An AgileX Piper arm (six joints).
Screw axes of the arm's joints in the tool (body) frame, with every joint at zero. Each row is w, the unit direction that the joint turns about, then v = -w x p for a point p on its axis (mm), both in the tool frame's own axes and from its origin. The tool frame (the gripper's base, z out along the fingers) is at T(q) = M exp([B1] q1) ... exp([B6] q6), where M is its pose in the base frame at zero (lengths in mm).
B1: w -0.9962 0 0.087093 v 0.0 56.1 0.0
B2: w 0 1 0 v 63.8 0.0 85.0
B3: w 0 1 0 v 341.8 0.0 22.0
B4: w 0 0 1 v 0.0 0.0 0.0
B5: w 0 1 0 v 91.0 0.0 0.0
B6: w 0 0 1 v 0.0 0.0 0.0
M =
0.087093 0 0.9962 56.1
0 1 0 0.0
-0.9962 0 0.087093 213.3
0 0 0 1
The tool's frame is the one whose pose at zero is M.
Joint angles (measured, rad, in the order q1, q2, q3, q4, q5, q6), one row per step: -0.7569, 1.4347, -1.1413, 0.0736, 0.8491, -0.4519; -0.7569, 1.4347, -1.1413, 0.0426, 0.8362, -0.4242; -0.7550, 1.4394, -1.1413, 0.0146, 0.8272, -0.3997; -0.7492, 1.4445, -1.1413, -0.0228, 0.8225, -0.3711; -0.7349, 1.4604, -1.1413, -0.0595, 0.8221, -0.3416; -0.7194, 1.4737, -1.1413, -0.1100, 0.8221, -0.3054; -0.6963, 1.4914, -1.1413, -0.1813, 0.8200, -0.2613; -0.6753, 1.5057, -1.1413, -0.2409, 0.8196, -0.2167; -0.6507, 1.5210, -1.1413, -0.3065, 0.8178, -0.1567; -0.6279, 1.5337, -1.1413, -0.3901, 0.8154, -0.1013; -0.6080, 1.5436, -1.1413, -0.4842, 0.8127, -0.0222; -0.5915, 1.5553, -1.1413, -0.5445, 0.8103, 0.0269; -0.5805, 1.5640, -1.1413, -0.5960, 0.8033, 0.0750; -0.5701, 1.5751, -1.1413, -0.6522, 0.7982, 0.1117; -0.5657, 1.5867, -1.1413, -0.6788, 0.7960, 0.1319
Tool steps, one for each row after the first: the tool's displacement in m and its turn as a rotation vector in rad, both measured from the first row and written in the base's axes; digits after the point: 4 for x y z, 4 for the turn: -0.0008, -0.0022, 0.0005, -0.0201, 0.0030, -0.0184; -0.0006, -0.0043, -0.0006, -0.0337, 0.0105, -0.0320; -0.0002, -0.0057, -0.0019, -0.0498, 0.0258, -0.0427; 0.0032, -0.0062, -0.0065, -0.0559, 0.0507, -0.0452; 0.0058, -0.0068, -0.0103, -0.0725, 0.0795, -0.0489; 0.0100, -0.0073, -0.0149, -0.1029, 0.1181, -0.0458; 0.0138, -0.0071, -0.0185, -0.1272, 0.1463, -0.0476; 0.0186, -0.0063, -0.0221, -0.1539, 0.1693, -0.0566; 0.0224, -0.0067, -0.0241, -0.2006, 0.1979, -0.0575; 0.0253, -0.0079, -0.0247, -0.2527, 0.2153, -0.0775; 0.0289, -0.0081, -0.0265, -0.2857, 0.2274, -0.0829; 0.0318, -0.0089, -0.0273, -0.3149, 0.2282, -0.0933; 0.0347, -0.0101, -0.0288, -0.3497, 0.2382, -0.0921; 0.0369, -0.0113, -0.0315, -0.3623, 0.2467, -0.0927
